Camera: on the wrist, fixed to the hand. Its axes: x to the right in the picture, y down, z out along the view.
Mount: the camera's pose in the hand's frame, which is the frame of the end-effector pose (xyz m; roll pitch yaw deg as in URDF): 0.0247 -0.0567 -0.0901 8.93 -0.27 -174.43
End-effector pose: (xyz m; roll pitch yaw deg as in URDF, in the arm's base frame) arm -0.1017 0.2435 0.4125 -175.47 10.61 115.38
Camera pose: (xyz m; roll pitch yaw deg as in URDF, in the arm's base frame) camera -0.1642 0.2599 0.5006 -174.54 -10.73 -70.29
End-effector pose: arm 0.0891 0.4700 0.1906 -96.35 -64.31 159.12
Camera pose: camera 0.1646 0.5303 0.2416 103.79 58.79 -22.59
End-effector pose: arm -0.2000 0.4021 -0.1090 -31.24 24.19 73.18
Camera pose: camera -0.1080 0.3774 -0.1626 37.93 -27.22 -101.62
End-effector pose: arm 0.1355 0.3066 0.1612 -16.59 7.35 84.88
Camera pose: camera 0.2166 0.3149 0.0885 24.77 -9.17 -89.79
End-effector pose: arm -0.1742 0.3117 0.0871 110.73 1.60 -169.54
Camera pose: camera -0.1790 0.2047 0.0653 -101.82 3.70 8.74
